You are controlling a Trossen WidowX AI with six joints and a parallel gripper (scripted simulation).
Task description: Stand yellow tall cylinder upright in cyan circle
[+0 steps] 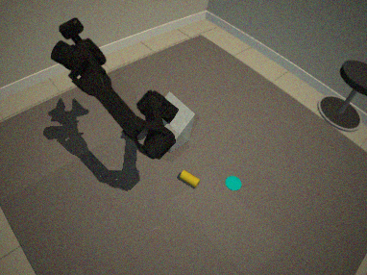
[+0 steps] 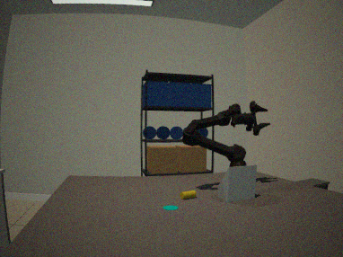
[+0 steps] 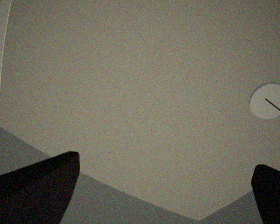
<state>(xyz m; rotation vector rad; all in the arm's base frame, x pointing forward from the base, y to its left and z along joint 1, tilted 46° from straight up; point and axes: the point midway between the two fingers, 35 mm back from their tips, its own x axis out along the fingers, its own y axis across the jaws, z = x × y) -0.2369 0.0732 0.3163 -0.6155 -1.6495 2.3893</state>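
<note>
Right now the yellow tall cylinder is 50 cm ahead of my gripper tip, 36 cm below it and 7 cm to the left of it. The rest, counted from my gripper tip: cyan circle: 62 cm ahead, 38 cm below, 19 cm to the left.
</note>
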